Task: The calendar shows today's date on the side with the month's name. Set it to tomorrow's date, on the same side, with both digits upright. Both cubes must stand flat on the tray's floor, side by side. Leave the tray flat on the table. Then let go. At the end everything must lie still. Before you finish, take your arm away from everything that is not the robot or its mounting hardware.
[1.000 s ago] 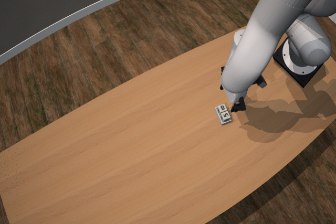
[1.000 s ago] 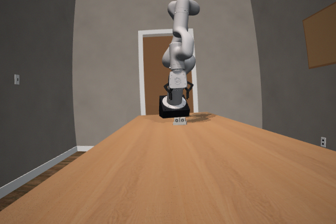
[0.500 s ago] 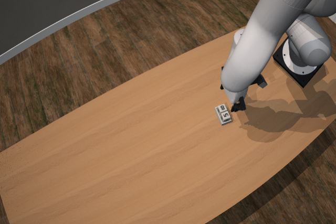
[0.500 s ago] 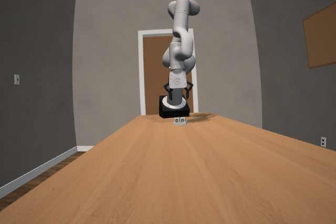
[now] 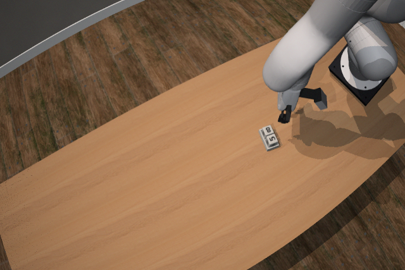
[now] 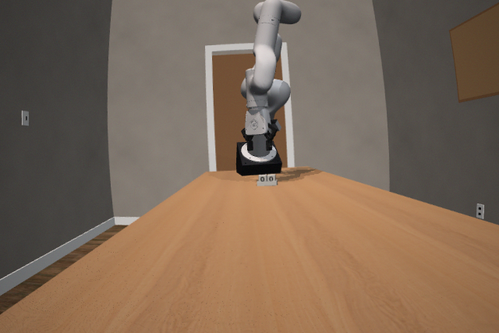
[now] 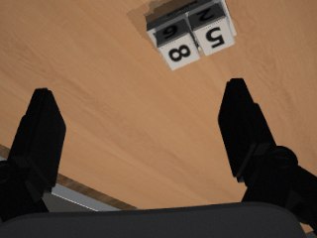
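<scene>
My hand is 12 cm above the white digit cube and 4 cm short of it. From my hand the other things lie so: calendar tray 13 cm below, 5 cm ahead, 1 cm to the left.
</scene>
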